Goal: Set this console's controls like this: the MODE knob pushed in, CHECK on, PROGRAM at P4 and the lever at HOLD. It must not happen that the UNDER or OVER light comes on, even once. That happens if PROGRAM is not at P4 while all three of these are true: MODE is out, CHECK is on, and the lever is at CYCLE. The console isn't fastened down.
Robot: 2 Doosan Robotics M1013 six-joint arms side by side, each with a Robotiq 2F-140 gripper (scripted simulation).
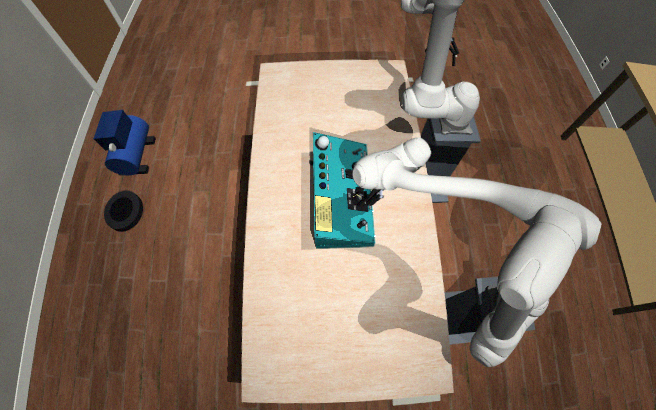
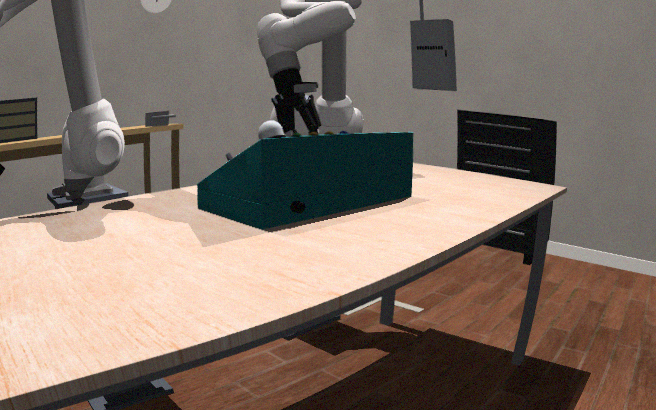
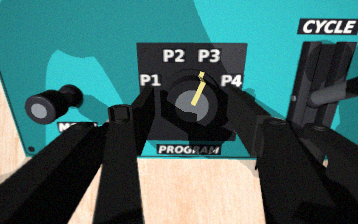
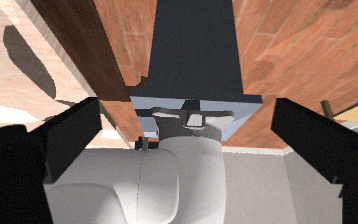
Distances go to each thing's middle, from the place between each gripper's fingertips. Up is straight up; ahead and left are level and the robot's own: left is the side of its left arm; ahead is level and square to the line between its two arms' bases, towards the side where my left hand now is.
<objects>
Now: the mode knob (image 3: 44,108) 120 mm to the left of my left hand, 30 mm below it and 20 mm ahead of it.
Right now my right hand is 890 mm to the right of the mode knob, 610 mm short of it and 20 mm above it.
</objects>
